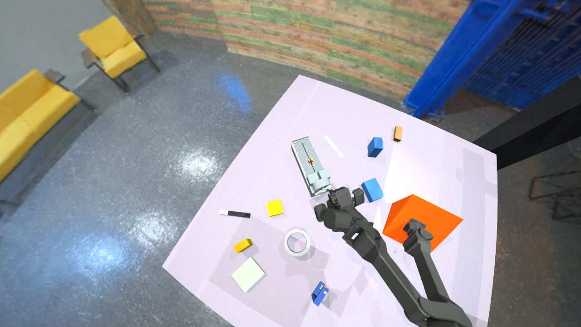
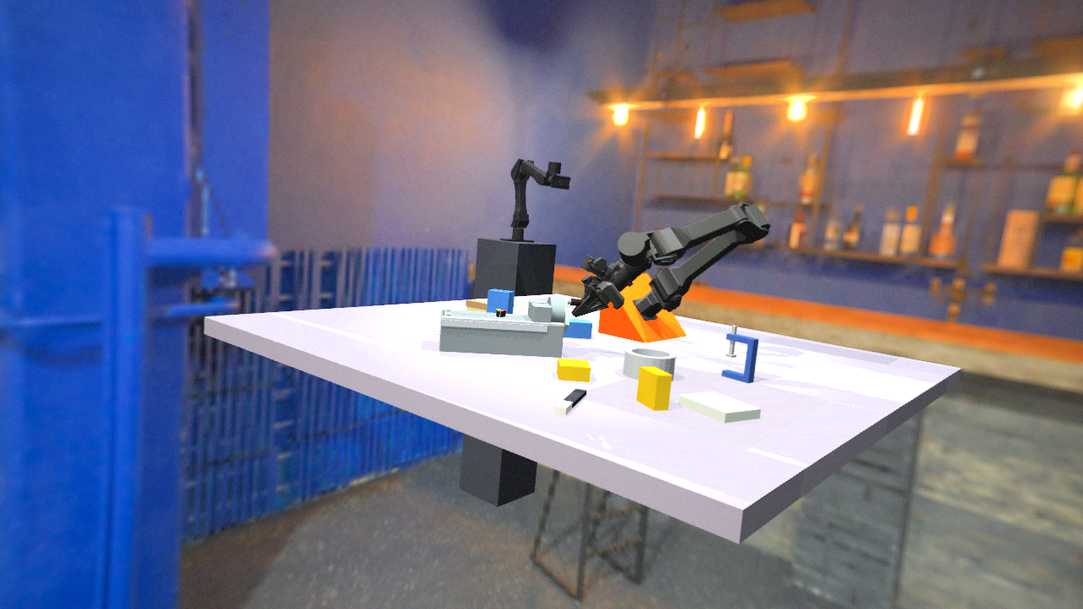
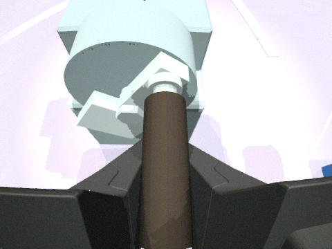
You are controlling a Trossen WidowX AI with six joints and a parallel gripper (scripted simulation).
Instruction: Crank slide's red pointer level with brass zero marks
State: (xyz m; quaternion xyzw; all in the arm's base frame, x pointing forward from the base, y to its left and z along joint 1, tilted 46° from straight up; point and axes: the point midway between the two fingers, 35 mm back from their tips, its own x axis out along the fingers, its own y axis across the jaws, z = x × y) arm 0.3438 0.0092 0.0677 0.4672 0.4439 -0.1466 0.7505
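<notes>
Right now the red pointer is 13 cm ahead of my gripper tip and 9 cm to the right of it. Round my gripper tip: brown crank handle (1 cm behind, 1 cm to the left, 3 cm above); then metal strip (8 cm ahead, 26 cm to the right, 8 cm below); then blue clamp (13 cm behind, 34 cm to the left, 3 cm below).
</notes>
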